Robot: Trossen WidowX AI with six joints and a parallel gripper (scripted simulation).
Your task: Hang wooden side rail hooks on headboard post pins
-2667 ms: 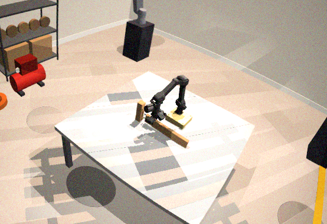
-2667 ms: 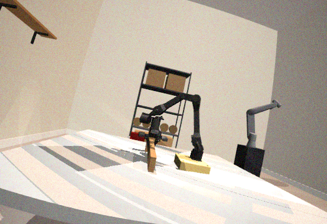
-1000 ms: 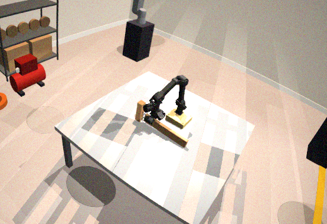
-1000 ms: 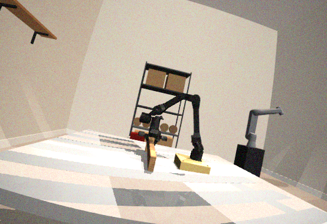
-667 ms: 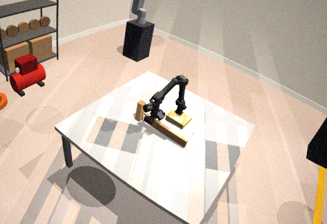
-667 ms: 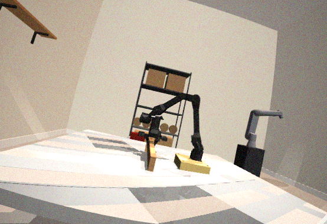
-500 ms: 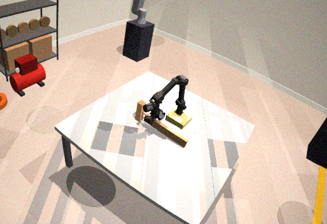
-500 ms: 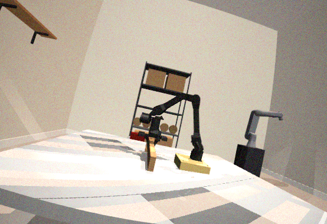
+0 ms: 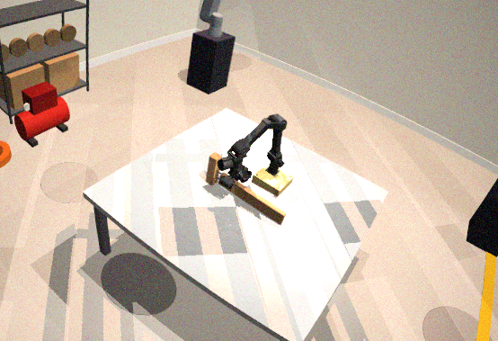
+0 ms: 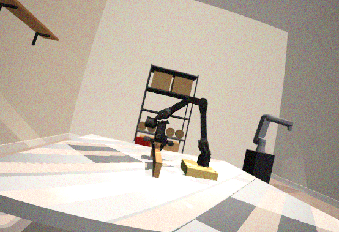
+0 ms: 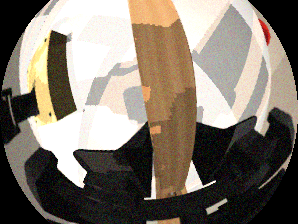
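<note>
Now: gripper tip 130 mm to the left of the wooden headboard post and 40 mm below it.
</note>
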